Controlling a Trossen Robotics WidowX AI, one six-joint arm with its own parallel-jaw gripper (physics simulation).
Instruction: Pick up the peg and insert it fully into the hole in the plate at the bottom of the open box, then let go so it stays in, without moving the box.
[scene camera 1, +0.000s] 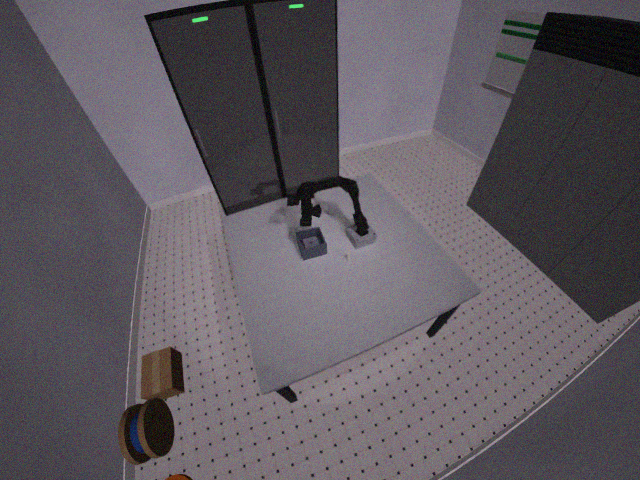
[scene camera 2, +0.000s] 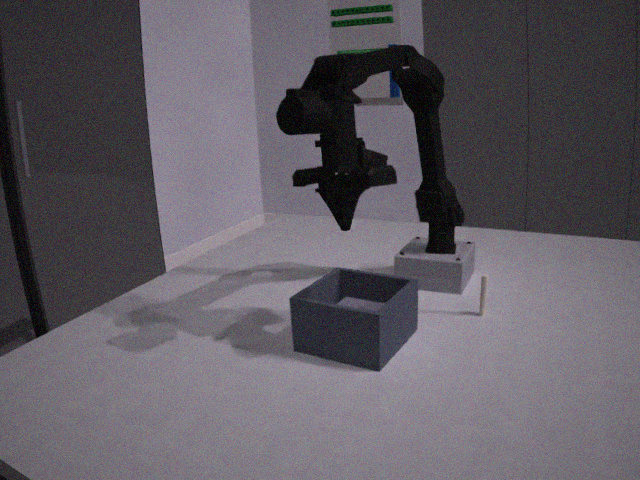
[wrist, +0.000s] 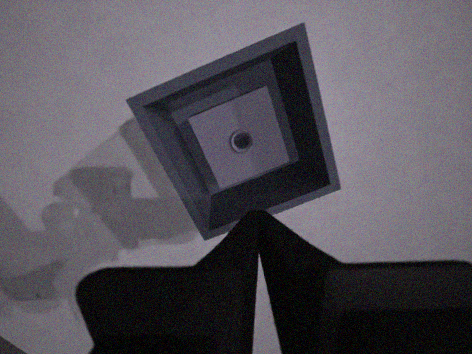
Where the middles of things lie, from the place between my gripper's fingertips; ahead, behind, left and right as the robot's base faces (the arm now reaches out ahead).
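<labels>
Blue-grey box (scene camera 2: 320, 327): 150 mm below my hand, 10 mm to the left of it, 10 mm behind it.
</labels>
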